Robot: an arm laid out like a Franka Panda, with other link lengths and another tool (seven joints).
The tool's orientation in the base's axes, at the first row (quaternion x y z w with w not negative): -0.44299 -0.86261 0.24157 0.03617
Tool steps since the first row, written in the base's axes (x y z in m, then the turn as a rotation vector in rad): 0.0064 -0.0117 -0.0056 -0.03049 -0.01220 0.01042; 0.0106 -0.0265 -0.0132 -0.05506 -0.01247 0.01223; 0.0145 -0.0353 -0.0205 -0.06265 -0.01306 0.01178; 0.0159 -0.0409 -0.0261 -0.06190 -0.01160 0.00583; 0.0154 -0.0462 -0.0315 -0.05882 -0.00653 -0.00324; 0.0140 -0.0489 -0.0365 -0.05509 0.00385 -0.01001; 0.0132 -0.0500 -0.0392 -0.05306 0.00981 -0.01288; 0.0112 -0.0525 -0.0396 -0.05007 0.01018 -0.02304; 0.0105 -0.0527 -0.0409 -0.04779 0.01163 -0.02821; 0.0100 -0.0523 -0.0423 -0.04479 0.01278 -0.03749; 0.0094 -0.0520 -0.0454 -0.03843 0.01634 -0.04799; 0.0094 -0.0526 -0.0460 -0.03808 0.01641 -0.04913
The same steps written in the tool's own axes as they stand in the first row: -0.0122 0.0016 0.0077 0.00733 -0.03343 0.00395; -0.0251 0.0008 0.0189 0.02170 -0.05273 0.00925; -0.0333 0.0027 0.0276 0.02590 -0.05848 0.01197; -0.0376 0.0035 0.0343 0.02749 -0.05454 0.01644; -0.0407 0.0030 0.0413 0.03097 -0.04568 0.02163; -0.0412 0.0028 0.0471 0.03785 -0.03476 0.02256; -0.0411 0.0029 0.0501 0.04172 -0.02903 0.02224; -0.0418 0.0004 0.0520 0.04174 -0.02205 0.03021; -0.0413 0.0003 0.0534 0.04228 -0.01732 0.03358; -0.0405 0.0008 0.0546 0.04277 -0.01035 0.04048; -0.0395 0.0019 0.0574 0.04330 0.00086 0.04660; -0.0398 0.0018 0.0581 0.04331 0.00167 0.04748
